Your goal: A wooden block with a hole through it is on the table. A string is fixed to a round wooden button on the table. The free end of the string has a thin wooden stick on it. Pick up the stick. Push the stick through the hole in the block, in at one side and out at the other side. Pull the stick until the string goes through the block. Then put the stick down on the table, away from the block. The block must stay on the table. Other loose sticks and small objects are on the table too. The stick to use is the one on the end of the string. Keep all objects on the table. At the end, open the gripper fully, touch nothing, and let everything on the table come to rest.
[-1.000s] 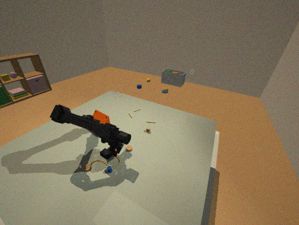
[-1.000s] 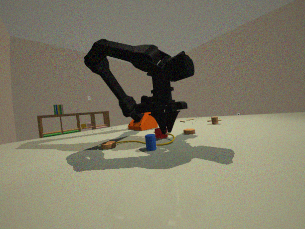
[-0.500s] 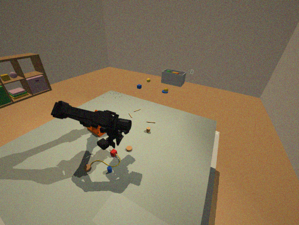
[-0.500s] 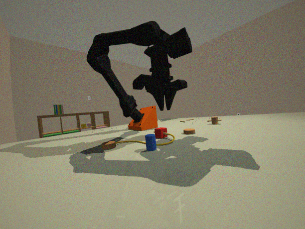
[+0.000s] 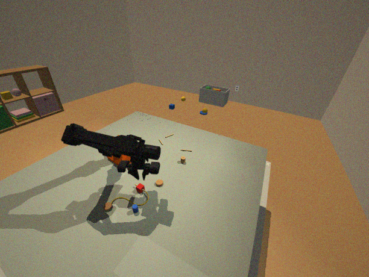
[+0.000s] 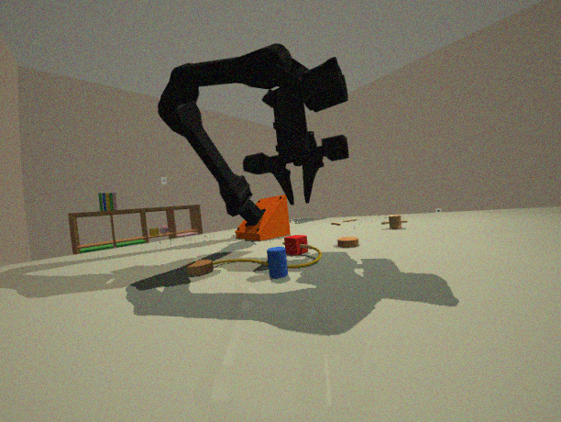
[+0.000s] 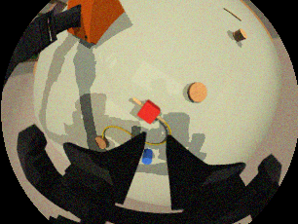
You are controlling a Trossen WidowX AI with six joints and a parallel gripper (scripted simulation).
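The red block lies 7 cm below my gripper tip and 2 cm behind it. Also, from my gripper tip: blue cylinder: 10 cm to the right, 7 cm below, 4 cm ahead; thin wooden stick: 8 cm below; small wooden cylinder: 31 cm to the left, 7 cm below, 7 cm ahead.
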